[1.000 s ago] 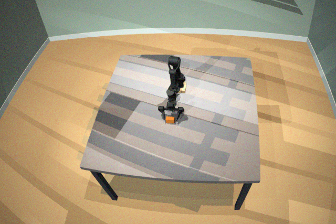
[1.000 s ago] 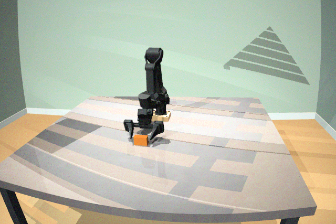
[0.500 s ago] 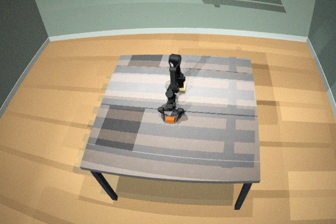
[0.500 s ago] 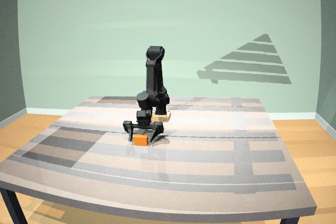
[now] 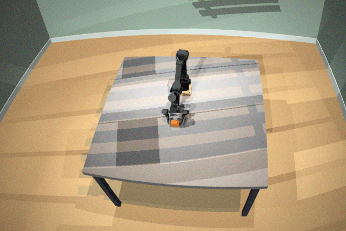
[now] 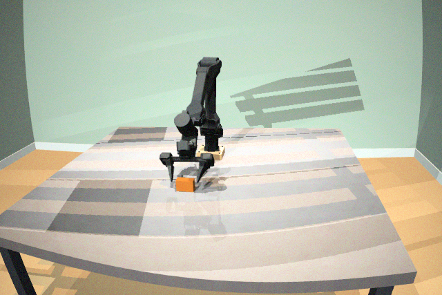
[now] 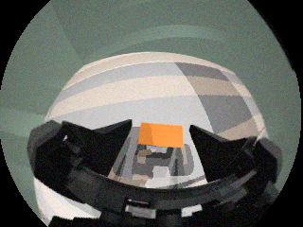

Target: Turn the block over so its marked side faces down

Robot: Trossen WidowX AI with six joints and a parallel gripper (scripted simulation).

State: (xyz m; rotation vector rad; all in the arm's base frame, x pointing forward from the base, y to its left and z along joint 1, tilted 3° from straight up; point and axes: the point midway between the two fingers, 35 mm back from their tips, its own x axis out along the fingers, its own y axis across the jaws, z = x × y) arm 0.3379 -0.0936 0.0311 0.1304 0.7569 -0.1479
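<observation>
The orange block lies 20 mm behind my gripper tip and 20 mm below it.
</observation>
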